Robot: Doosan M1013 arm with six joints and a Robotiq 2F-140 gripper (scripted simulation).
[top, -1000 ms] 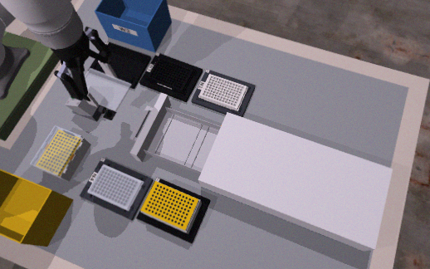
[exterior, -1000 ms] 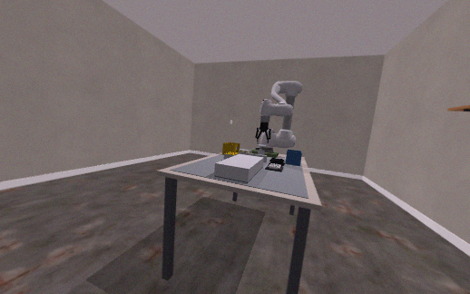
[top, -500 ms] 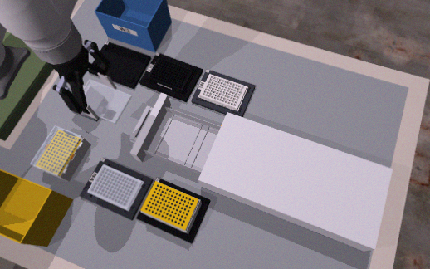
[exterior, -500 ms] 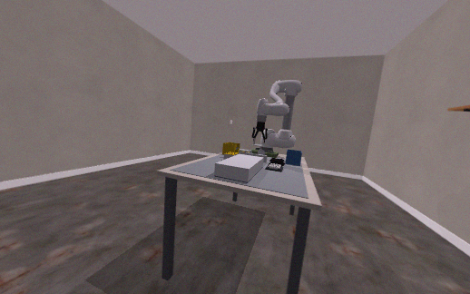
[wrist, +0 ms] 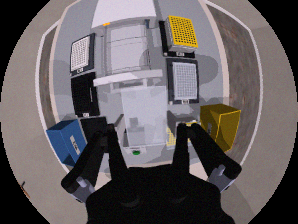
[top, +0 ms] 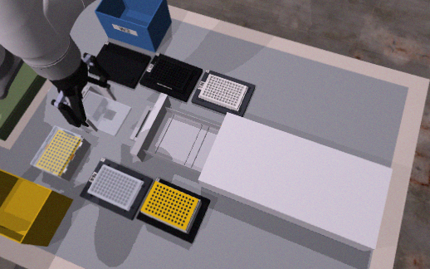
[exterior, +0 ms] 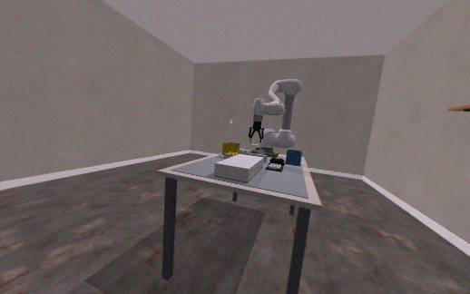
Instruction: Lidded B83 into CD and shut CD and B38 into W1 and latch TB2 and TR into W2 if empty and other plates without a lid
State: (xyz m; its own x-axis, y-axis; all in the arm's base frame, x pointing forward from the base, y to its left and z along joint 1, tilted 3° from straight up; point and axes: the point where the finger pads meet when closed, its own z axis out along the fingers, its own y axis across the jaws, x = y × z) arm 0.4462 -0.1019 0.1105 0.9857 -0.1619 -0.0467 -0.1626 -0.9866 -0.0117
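Now: the clear assay plate 5 cm ahead of my hand, 15 cm to the right of it and 15 cm below it. Round my hand: flat grey lid (2 cm below); done key (14 cm behind, 7 cm to the left, 10 cm below); cooler drawer (21 cm ahead, 1 cm to the left, 14 cm below).
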